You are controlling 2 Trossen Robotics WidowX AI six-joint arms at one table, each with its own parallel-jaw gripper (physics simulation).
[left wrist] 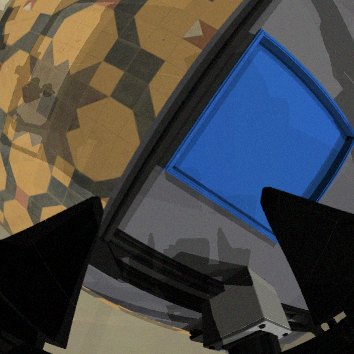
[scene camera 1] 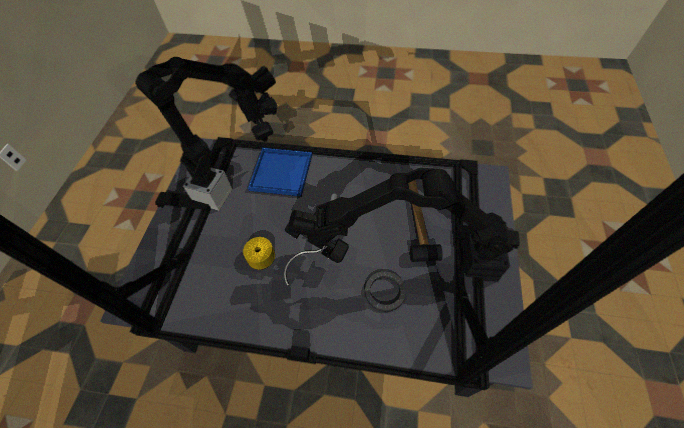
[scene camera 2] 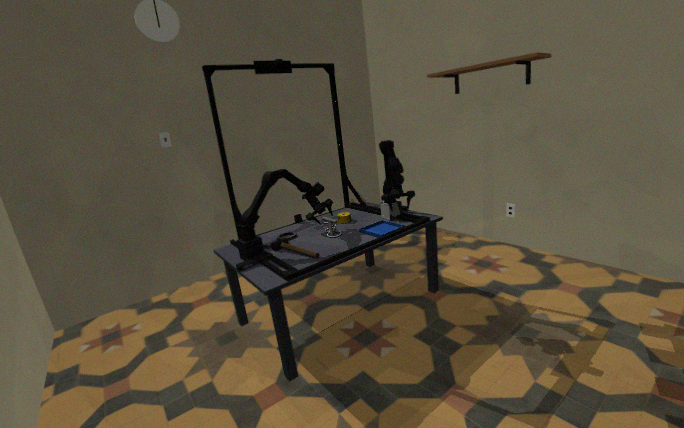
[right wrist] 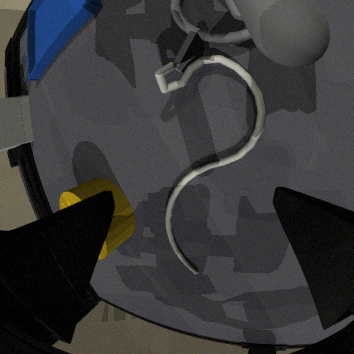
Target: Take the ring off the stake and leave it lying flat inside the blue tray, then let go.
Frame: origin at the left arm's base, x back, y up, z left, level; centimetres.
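Seen in the pictures: left gripper, between the fingertips: [left wrist: 183, 200] [scene camera 2: 400, 210]; right gripper, between the fingertips: [scene camera 1: 309, 244] [right wrist: 195, 197]; left arm's base, origin of its link: [left wrist: 250, 341] [scene camera 1: 203, 178]; right arm's base, origin of its link: [scene camera 1: 489, 249] [scene camera 2: 248, 239].
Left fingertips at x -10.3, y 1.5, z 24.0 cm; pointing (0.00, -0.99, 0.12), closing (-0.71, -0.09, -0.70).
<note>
Pixels of each thing's top centre, then the offset from my left fingertips to it. "spot": a spot on its surface instead.
- pale ring, centre of its top: [scene camera 2: 334, 230] dx -32.8, dy -9.0, dz -22.3 cm
- grey stake, centre of its top: [scene camera 2: 328, 218] dx -34.9, dy -1.3, dz -23.1 cm
- blue tray, centre of its top: [left wrist: 285, 147] [right wrist: 47, 5] [scene camera 1: 280, 169] [scene camera 2: 382, 226] dx -8.9, dy -9.6, dz -6.9 cm
- yellow cylinder, centre of its top: [right wrist: 79, 227] [scene camera 1: 257, 249] [scene camera 2: 343, 214] dx -16.5, dy -6.8, dz -40.7 cm
- larger dark grey ring, a spot on its surface: [scene camera 1: 367, 290] spot: dx -52.4, dy -10.2, dz -41.8 cm
- hammer, centre of its top: [scene camera 1: 419, 211] [scene camera 2: 295, 243] dx -61.2, dy -6.8, dz -11.8 cm
A pale ring [scene camera 2: 333, 236] [right wrist: 215, 37] lies around the foot of the grey stake [scene camera 2: 330, 225] [right wrist: 295, 32], partly hidden in the right wrist view. The ring is hidden by my right arm in scene camera 1. The blue tray [scene camera 1: 279, 171] [scene camera 2: 380, 228] [left wrist: 245, 125] [right wrist: 55, 30] lies flat with nothing inside. My right gripper [scene camera 1: 318, 237] [scene camera 2: 323, 214] [right wrist: 195, 197] is open and empty, above the table and off to one side of the stake. My left gripper [scene camera 1: 265, 118] [left wrist: 183, 200] is open and empty, high beyond the tray's far edge.
A white S-shaped wire [scene camera 1: 290, 264] [right wrist: 257, 100] lies near the stake. A yellow cylinder [scene camera 1: 258, 252] [scene camera 2: 344, 218] [right wrist: 122, 220] stands beside it. A larger dark grey ring [scene camera 1: 367, 290] and a hammer [scene camera 1: 418, 217] [scene camera 2: 300, 249] lie toward my right arm's mount.
</note>
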